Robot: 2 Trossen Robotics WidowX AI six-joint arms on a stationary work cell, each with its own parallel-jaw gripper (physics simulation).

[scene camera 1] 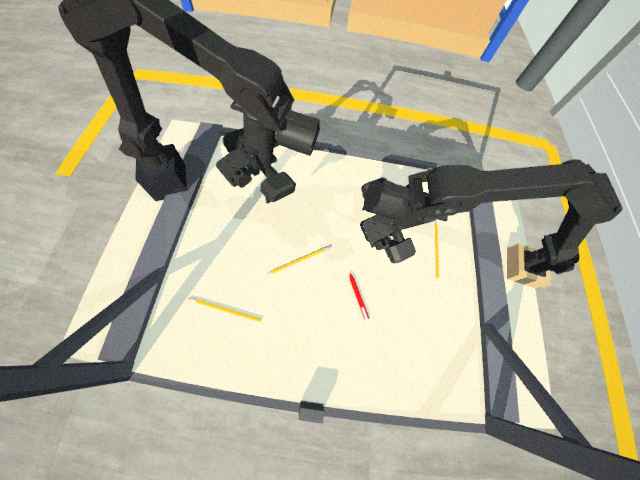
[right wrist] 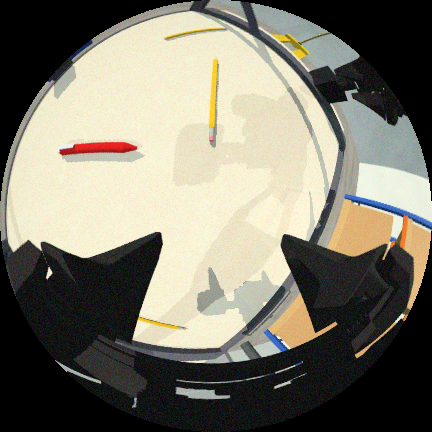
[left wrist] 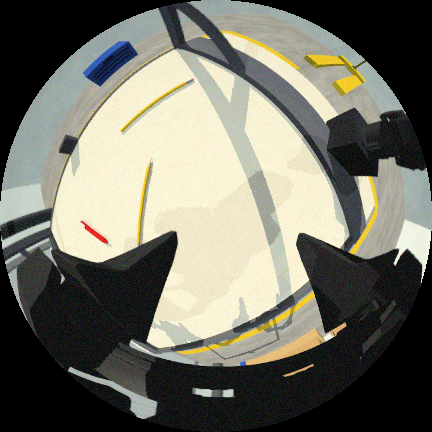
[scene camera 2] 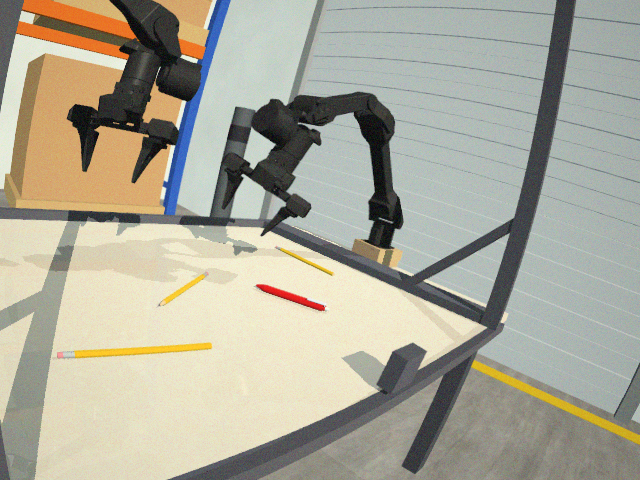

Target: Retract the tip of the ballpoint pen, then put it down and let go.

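Pixels of known places: left gripper, fingertip midpoint: [scene camera 1: 257, 188] [right wrist: 344, 85] [left wrist: 240, 238] [scene camera 2: 108, 177]; right gripper, fingertip midpoint: [right wrist: 224, 240] [scene camera 2: 241, 222]; left arm's base, link origin: [scene camera 1: 154, 161] [right wrist: 338, 82] [left wrist: 368, 140]; right arm's base, link origin: [scene camera 1: 534, 263] [scene camera 2: 379, 245].
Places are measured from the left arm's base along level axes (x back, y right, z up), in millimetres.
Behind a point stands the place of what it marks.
The red ballpoint pen [scene camera 1: 357, 293] @(x -433, y 458, z -94 mm) [scene camera 2: 289, 296] @(x -429, y 464, z -98 mm) [left wrist: 95, 232] @(x -429, y 448, z -98 mm) [right wrist: 100, 148] @(x -438, y 447, z -95 mm) lies flat on the pale table [scene camera 1: 248, 361] @(x -137, y 540, z -106 mm) [scene camera 2: 289, 392] @(x -162, y 568, z -106 mm). Its conical end points toward the back and its white clip end toward the front in scene camera 1. Whether the ink tip is out is too small to tell. My right gripper [scene camera 1: 387, 242] [scene camera 2: 243, 221] @(x -500, y 317, z -17 mm) [right wrist: 224, 240] @(x -500, y 317, z -17 mm) is open and empty, above the table behind the pen. My left gripper [scene camera 1: 257, 178] @(x -249, y 184, z 42 mm) [scene camera 2: 110, 176] @(x -249, y 184, z 42 mm) [left wrist: 240, 238] @(x -249, y 184, z 42 mm) is open and empty, high above the back left part of the table and farther from the pen.
One yellow pencil [scene camera 1: 299, 259] @(x -314, y 330, z -99 mm) [scene camera 2: 183, 289] @(x -299, y 336, z -101 mm) lies left of the pen, another pencil [scene camera 1: 225, 308] @(x -107, y 407, z -100 mm) [scene camera 2: 134, 350] @(x -96, y 407, z -100 mm) at the front left, and a third pencil [scene camera 1: 436, 250] @(x -700, y 403, z -100 mm) [scene camera 2: 305, 260] @(x -702, y 400, z -101 mm) at the right. A dark block [scene camera 1: 311, 411] @(x -250, y 669, z -50 mm) [scene camera 2: 403, 367] @(x -222, y 674, z -61 mm) stands at the front edge.
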